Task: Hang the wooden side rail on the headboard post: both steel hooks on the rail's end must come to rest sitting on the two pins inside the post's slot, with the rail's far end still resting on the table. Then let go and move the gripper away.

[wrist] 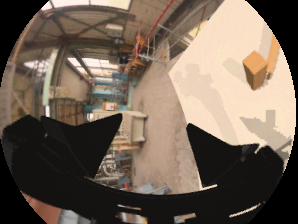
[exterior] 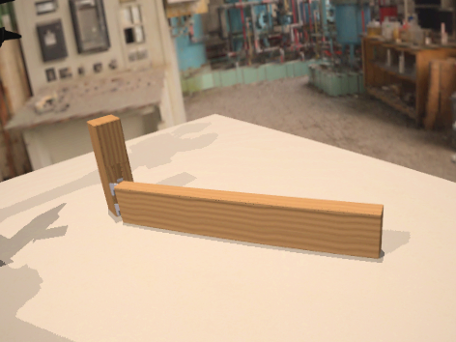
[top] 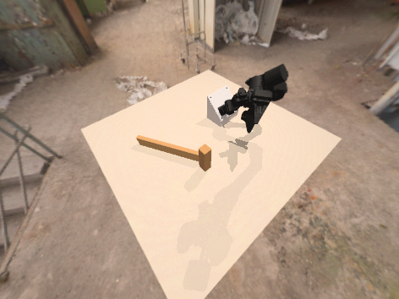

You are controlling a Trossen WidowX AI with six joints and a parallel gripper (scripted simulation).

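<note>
Now: the headboard post 320 mm below my gripper tip, 180 mm to the right of it and 80 mm ahead of it.
</note>
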